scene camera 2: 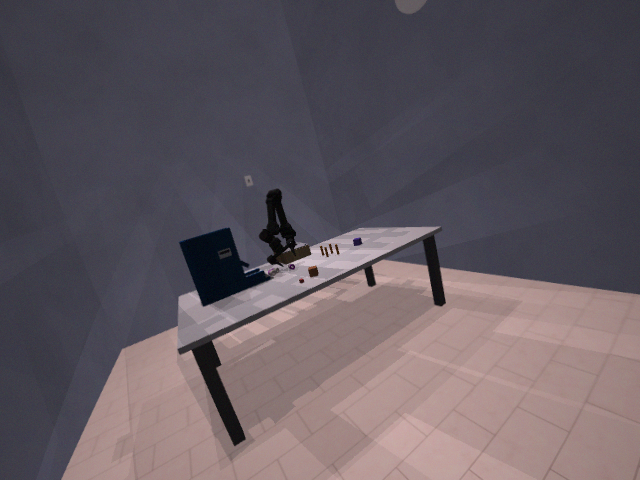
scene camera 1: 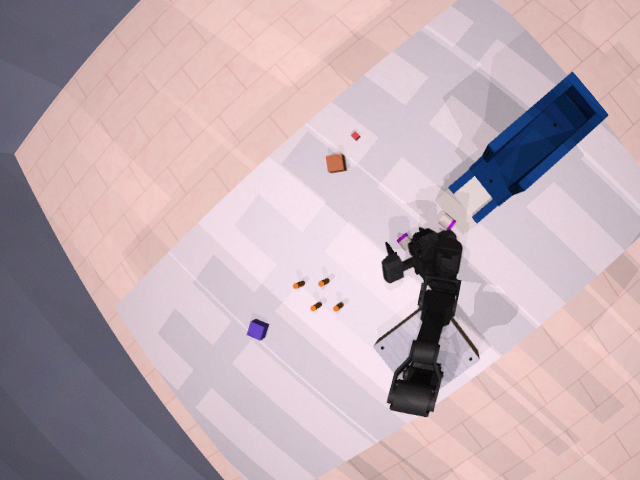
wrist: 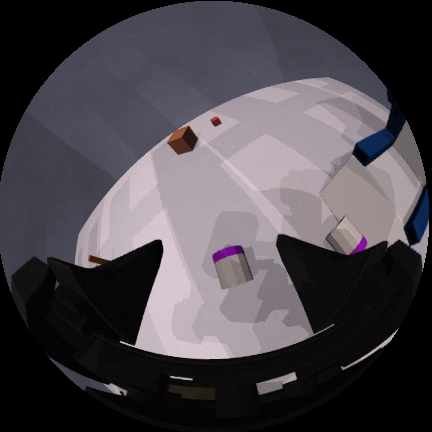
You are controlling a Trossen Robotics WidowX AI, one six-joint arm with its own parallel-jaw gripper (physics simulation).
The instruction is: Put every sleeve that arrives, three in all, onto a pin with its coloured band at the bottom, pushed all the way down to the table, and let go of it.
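A pale sleeve with a purple band (scene camera 1: 403, 239) (scene camera 2: 292, 267) (wrist: 233, 269) lies on its side on the table, its banded end turned away from the arm. My gripper (scene camera 1: 405, 237) (wrist: 220, 243) is open above it; in the wrist view the sleeve shows between and below the spread fingers, not held. A second sleeve (scene camera 1: 447, 221) (wrist: 346, 235) lies by the blue chute's mouth, partly behind the right finger in the wrist view. A third sleeve cannot be made out. Several upright orange pins (scene camera 1: 323, 282) (scene camera 2: 337, 249) (wrist: 98, 260) stand bare, apart from the sleeves.
The blue chute (scene camera 1: 555, 160) (scene camera 2: 211, 266) (wrist: 374, 146) stands at the right in scene camera 1. An orange-brown cube (scene camera 1: 335, 162) (scene camera 2: 312, 271) (wrist: 183, 140) and a small red cube (scene camera 1: 355, 135) (wrist: 215, 121) lie beyond the sleeves. A purple cube (scene camera 1: 257, 329) (scene camera 2: 357, 241) lies past the pins.
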